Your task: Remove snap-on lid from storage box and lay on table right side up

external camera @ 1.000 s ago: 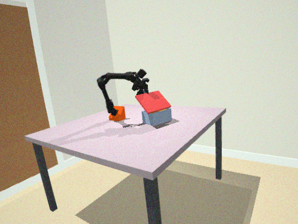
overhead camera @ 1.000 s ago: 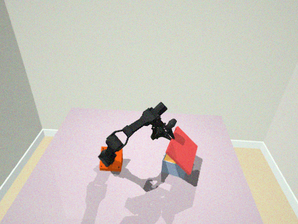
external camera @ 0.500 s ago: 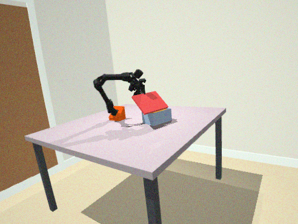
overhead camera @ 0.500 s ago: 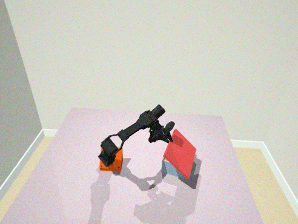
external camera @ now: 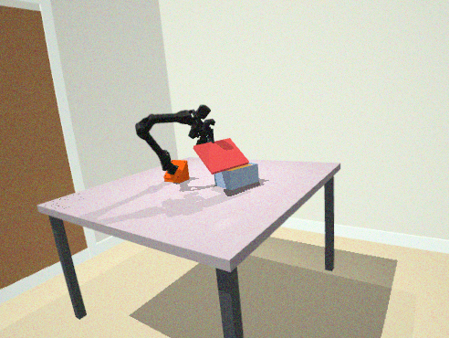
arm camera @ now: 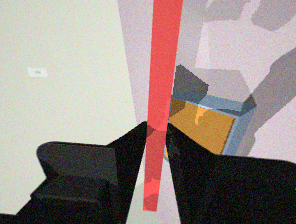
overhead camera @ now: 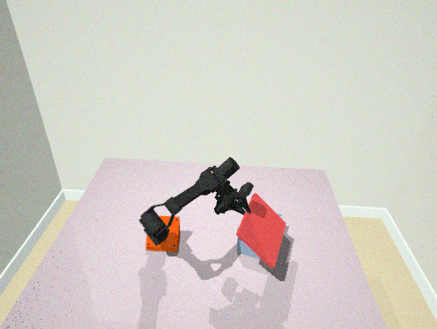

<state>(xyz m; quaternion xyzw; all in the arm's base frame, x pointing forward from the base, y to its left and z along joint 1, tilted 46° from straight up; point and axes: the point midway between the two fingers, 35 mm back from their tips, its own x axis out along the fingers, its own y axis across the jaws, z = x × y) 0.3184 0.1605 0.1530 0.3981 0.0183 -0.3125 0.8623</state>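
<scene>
The red lid lies 60 mm ahead of my gripper tip, 10 mm to the right of it and 50 mm below it. From my gripper tip the other things lie so: storage box: 60 mm ahead, 100 mm to the left, 190 mm below.
</scene>
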